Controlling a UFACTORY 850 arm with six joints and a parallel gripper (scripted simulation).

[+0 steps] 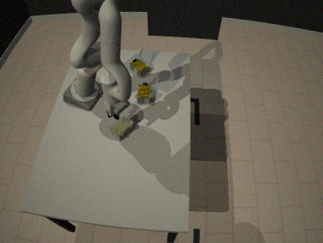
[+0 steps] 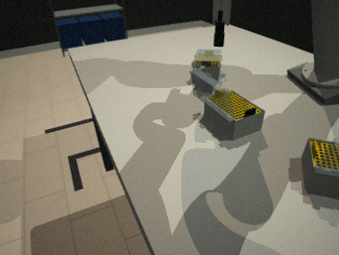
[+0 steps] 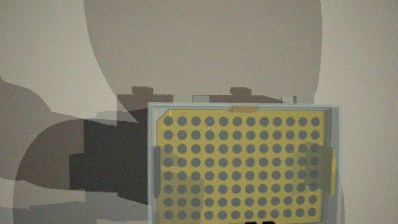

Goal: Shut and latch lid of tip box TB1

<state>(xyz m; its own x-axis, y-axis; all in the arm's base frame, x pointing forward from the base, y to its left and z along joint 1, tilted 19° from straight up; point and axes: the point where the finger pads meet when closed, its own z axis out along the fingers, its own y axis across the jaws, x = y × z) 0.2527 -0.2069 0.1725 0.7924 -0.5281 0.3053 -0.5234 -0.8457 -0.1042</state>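
My hand is 3 cm short of the clear lid, 2 cm to the left of it and 6 cm above it. Also, from my hand: tip box (3 cm ahead, 2 cm to the right, 8 cm below); label (1 cm behind, 46 cm to the left, 12 cm below); rack (3 cm ahead, 2 cm to the right, 7 cm below).
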